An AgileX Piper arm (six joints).
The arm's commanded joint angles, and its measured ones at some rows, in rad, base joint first. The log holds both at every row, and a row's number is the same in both.
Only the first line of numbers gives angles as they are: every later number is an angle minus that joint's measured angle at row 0.
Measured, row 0:
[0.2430 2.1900 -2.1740 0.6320 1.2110 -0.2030]
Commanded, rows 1 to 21:
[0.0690 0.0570 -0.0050 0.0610 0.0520 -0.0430]
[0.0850 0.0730 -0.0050 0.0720 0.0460 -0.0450]
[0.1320 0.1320 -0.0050 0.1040 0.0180 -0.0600]
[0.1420 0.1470 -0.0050 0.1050 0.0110 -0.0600]
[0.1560 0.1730 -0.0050 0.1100 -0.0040 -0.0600]
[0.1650 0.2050 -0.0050 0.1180 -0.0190 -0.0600]
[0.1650 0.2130 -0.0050 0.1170 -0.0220 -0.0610]
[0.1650 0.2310 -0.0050 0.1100 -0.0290 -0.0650]
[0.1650 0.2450 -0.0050 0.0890 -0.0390 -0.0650]
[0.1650 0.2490 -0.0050 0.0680 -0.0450 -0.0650]
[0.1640 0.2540 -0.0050 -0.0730 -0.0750 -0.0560]
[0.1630 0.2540 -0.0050 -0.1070 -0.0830 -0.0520]
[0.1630 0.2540 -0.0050 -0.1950 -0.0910 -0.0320]
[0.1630 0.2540 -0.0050 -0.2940 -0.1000 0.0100]
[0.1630 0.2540 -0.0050 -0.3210 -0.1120 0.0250]
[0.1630 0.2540 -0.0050 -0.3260 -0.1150 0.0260]
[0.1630 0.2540 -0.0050 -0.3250 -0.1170 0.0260]
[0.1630 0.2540 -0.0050 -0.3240 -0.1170 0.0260]
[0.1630 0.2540 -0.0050 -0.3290 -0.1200 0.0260]
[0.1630 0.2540 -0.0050 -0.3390 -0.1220 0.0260]
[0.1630 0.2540 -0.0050 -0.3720 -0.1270 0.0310]
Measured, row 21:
[0.1650 0.2530 0.0000 -0.3340 -0.1130 0.0280]
